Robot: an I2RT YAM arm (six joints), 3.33 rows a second.
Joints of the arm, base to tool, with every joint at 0 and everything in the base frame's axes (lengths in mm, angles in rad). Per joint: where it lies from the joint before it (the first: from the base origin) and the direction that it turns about. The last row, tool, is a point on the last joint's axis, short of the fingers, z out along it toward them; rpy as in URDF.
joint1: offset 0 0 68 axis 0 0 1
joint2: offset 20 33.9 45.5 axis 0 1 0
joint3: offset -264 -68.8 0 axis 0 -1 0
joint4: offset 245 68.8 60 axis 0 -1 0
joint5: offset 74 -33.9 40.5 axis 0 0 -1
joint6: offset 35.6 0 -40.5 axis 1 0 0
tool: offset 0 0 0 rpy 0 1.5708 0
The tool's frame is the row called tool.
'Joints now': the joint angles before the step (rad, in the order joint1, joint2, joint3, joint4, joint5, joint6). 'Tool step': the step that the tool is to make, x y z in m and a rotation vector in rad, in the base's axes. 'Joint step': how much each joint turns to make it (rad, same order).
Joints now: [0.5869 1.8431 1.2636 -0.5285 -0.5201 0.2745]
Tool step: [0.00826 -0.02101 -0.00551 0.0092 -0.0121 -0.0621]
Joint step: [-0.0595 -0.0156 -0.0469 0.0481 -0.0001 0.0034]
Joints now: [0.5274 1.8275 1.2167 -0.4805 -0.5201 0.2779]
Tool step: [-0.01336 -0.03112 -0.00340 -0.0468 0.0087 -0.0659]
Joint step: [-0.0553 -0.0863 -0.1122 -0.0080 0.0377 -0.0080]
